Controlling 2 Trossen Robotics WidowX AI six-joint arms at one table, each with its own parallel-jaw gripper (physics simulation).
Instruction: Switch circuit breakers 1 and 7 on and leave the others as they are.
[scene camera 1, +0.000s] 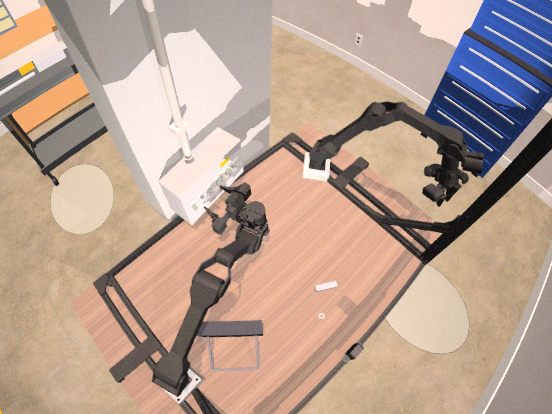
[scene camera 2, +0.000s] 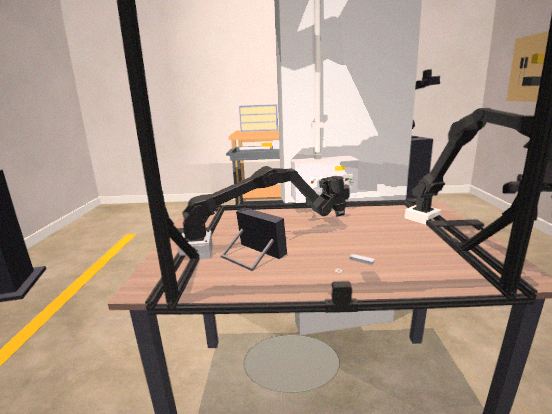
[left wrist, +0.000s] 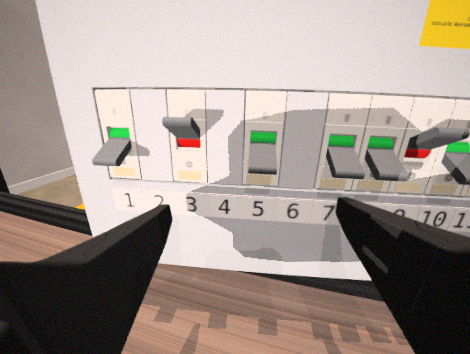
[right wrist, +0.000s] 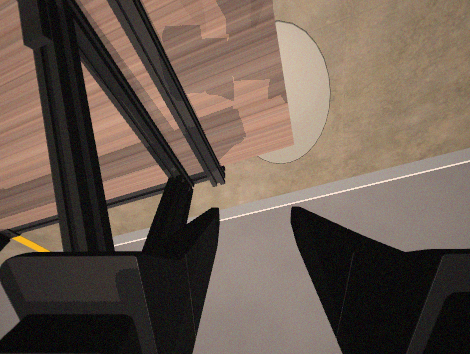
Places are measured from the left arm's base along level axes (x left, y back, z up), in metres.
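Pixels of known places: left gripper, between the fingertips: (scene camera 1: 212, 196) (scene camera 2: 320, 189) (left wrist: 252, 208); right gripper, between the fingertips: (scene camera 1: 442, 203) (scene camera 2: 544, 220) (right wrist: 254, 214); left arm's base, origin of its link: (scene camera 1: 177, 380) (scene camera 2: 195, 237); right arm's base, origin of its link: (scene camera 1: 317, 163) (scene camera 2: 423, 209).
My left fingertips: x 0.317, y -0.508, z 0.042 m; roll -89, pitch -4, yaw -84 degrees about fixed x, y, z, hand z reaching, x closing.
For each thing: its top centre in the pictures, then the offset to it from my left fingertips. "spot": a spot on its surface instead.
- Breaker 7's lever, centre of its top: (left wrist: 345, 148) dx +0.005, dy -0.042, dz +0.034 m
- Breaker 3's lever, a spot on its surface: (left wrist: 182, 126) spot: dx -0.007, dy +0.033, dz +0.042 m
- breaker 5's lever, centre of its top: (left wrist: 263, 145) dx +0.003, dy -0.003, dz +0.034 m
- breaker 8's lever, centre of its top: (left wrist: 386, 150) dx +0.006, dy -0.062, dz +0.034 m
- breaker 9's lever, a spot on its surface: (left wrist: 440, 137) spot: dx -0.003, dy -0.077, dz +0.042 m
- small white bar, centre of its top: (scene camera 2: 361, 257) (scene camera 1: 326, 285) dx -0.472, dy -0.017, dz -0.088 m
- small ring, centre of its top: (scene camera 1: 321, 316) dx -0.520, dy +0.072, dz -0.098 m
The white breaker box (scene camera 1: 200, 157) (scene camera 2: 301, 172) (left wrist: 225, 50) stands at the table's back edge. In the left wrist view, breaker 1's grey lever (left wrist: 113, 152) points down, green showing above it. Breaker 7's lever (left wrist: 345, 162) points down, also with green above. Breaker 3's lever (left wrist: 182, 126) is up with red below; breaker 5's lever (left wrist: 262, 159) and breaker 8's lever (left wrist: 385, 165) are down; breaker 9's lever (left wrist: 440, 137) is up. My left gripper (scene camera 1: 213, 198) (left wrist: 252, 208) is open and empty before the panel, below the levers. My right gripper (right wrist: 254, 214) is partly open and empty, off to the right.
A black panel on a wire stand (scene camera 1: 231, 328) (scene camera 2: 261, 234), a small white bar (scene camera 1: 326, 286) (scene camera 2: 361, 259) and a small ring (scene camera 1: 321, 313) lie or stand on the table. Black frame rails (scene camera 2: 240, 305) edge the table. A blue drawer cabinet (scene camera 1: 492, 75) is beyond the right arm.
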